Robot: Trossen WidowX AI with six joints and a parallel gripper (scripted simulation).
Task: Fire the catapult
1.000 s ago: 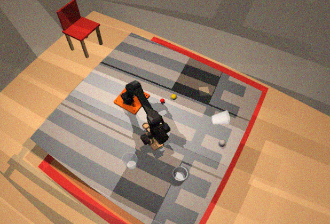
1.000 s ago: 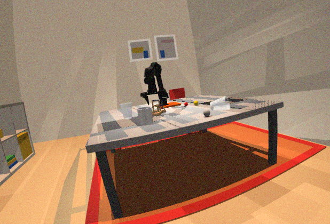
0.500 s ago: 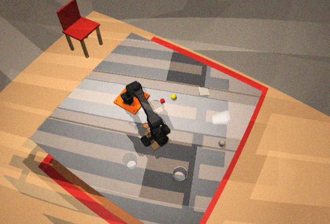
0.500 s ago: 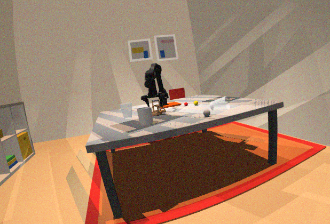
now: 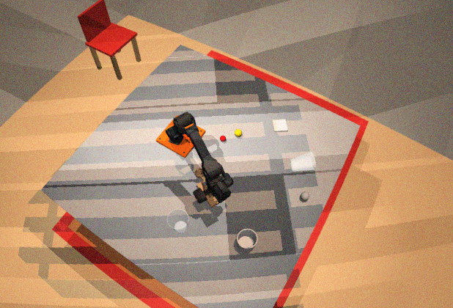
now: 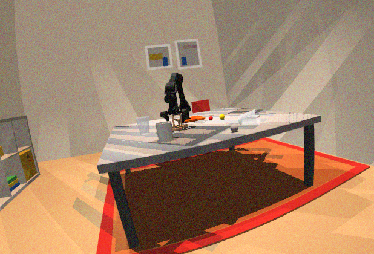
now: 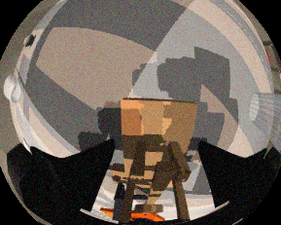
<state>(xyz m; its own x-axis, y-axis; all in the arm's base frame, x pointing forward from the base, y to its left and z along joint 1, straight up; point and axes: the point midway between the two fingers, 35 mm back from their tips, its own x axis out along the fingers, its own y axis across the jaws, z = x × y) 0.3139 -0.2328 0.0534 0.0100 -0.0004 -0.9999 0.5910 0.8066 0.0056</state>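
Now: gripper tip 8 cm past the red ball, 33 cm to the right of it and 2 cm above it. The rest, counted from my gripper tip: yellow ball: 1 cm behind, 39 cm to the left, 1 cm below; then wooden catapult: 5 cm behind, 6 cm to the left, 2 cm above; then white mug: 22 cm ahead, 17 cm to the right.
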